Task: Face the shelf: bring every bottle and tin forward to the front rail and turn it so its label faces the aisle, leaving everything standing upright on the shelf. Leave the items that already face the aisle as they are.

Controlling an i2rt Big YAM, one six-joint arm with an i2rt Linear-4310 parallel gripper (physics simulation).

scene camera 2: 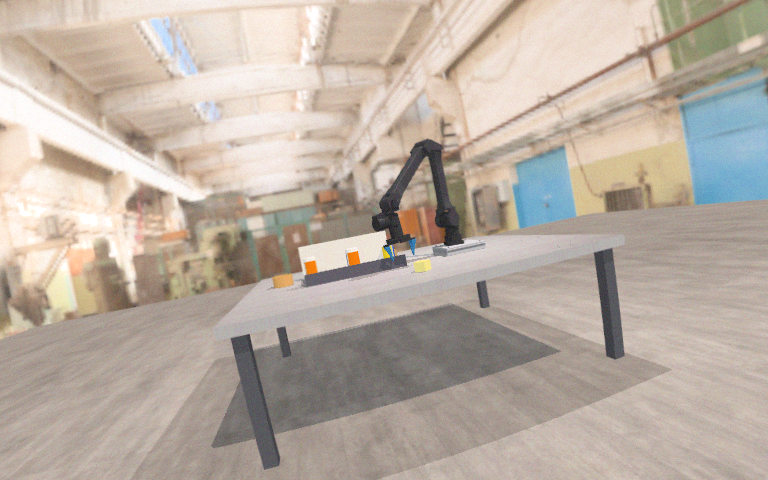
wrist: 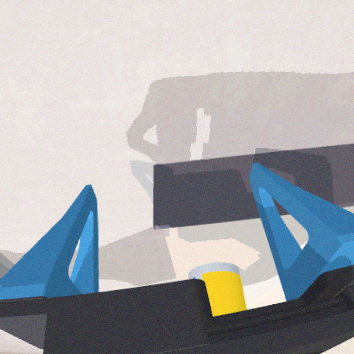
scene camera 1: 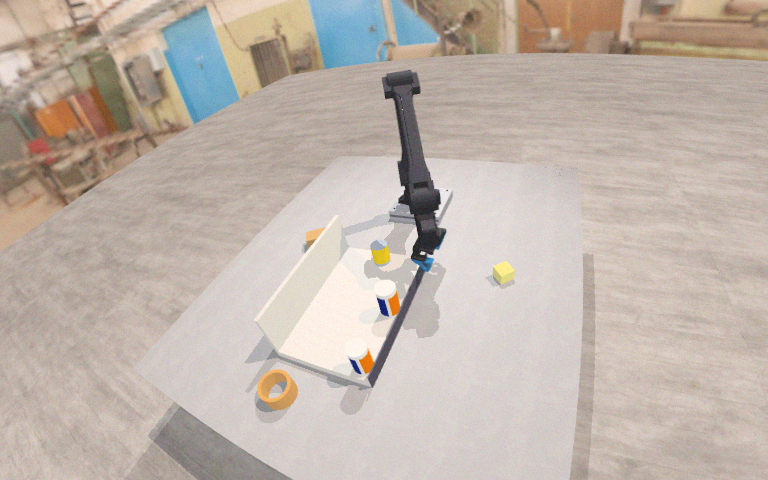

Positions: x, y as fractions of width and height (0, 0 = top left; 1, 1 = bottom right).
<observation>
The gripper (wrist: 0.49, 0.51) is open, holding nothing. Also in view: a yellow tin (wrist: 0.63, 0.79). Also in view: a dark front rail (scene camera 2: 0.46, 0.56) and a shelf back wall (scene camera 2: 0.43, 0.53).
The dark front rail is seen too in the wrist view (wrist: 0.60, 0.54).
</observation>
